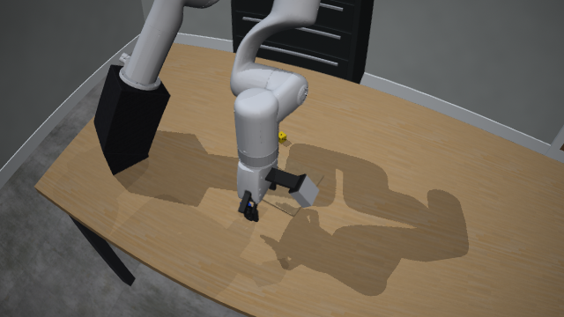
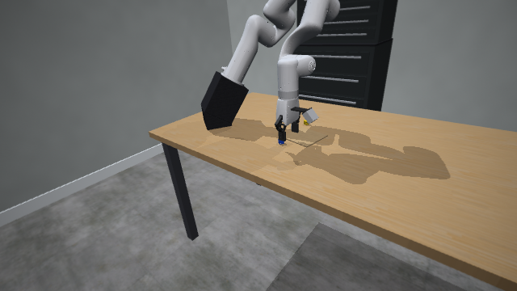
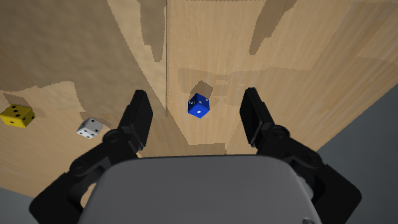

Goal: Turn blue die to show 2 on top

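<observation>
Right now the blue die is 40 mm below my hand and 40 mm behind it. Round my hand: white die (150 mm to the left, 80 mm behind, 40 mm below); yellow die (220 mm to the left, 60 mm behind, 40 mm below); mat (100 mm to the left, 50 mm below, 10 mm ahead).
</observation>
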